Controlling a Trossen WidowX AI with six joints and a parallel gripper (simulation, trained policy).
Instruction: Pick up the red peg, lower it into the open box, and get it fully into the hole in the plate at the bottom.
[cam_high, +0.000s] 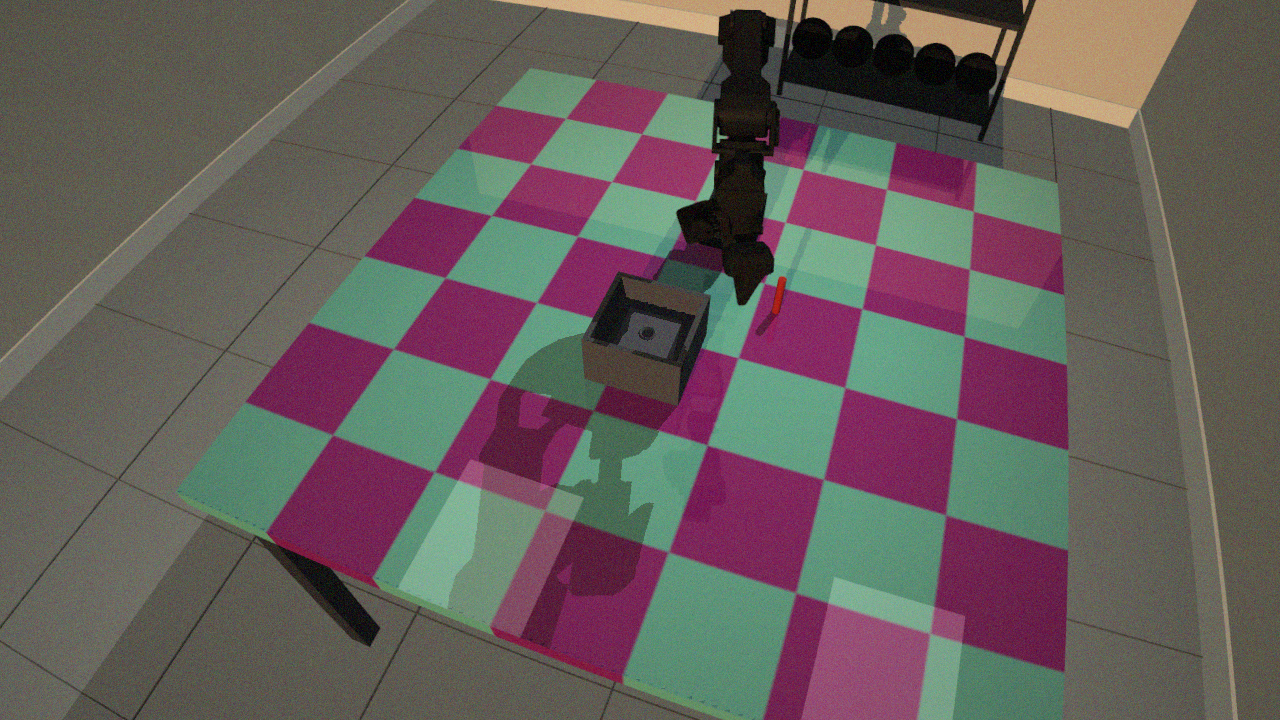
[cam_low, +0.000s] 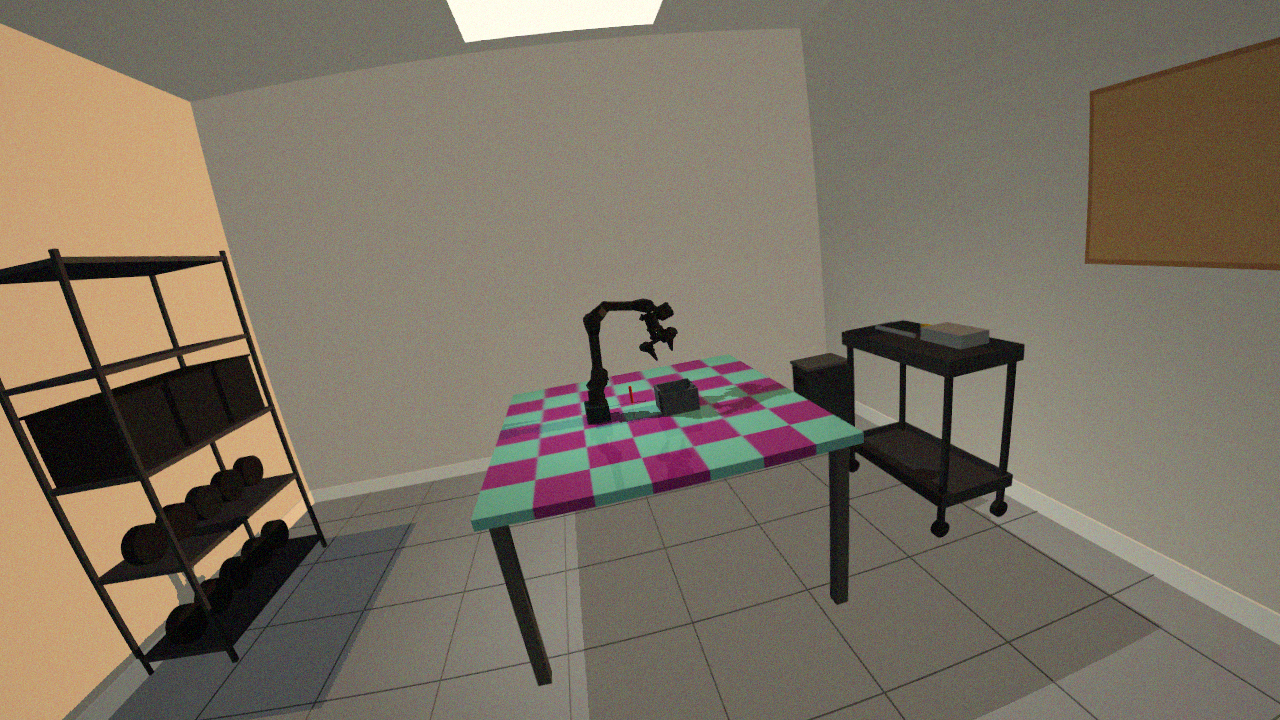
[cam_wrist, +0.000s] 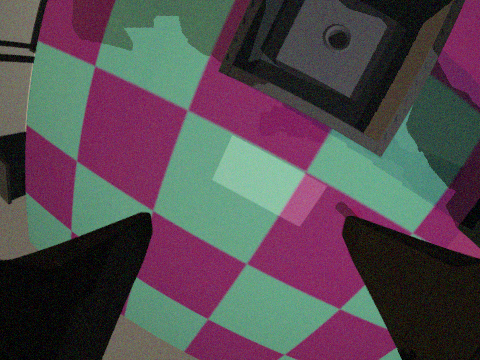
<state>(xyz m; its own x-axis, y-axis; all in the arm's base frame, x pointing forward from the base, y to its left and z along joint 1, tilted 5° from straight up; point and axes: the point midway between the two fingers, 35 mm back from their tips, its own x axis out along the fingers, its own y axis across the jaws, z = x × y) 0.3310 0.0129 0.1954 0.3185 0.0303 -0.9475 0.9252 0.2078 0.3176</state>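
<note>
My gripper tip is 170 mm above the red peg, 160 mm past it and 80 mm to the right of it. The rest, counted from my gripper tip: grey plate: 160 mm below, 130 mm to the right, 30 mm behind; then brown box: 180 mm below, 130 mm to the right, 30 mm behind.
</note>
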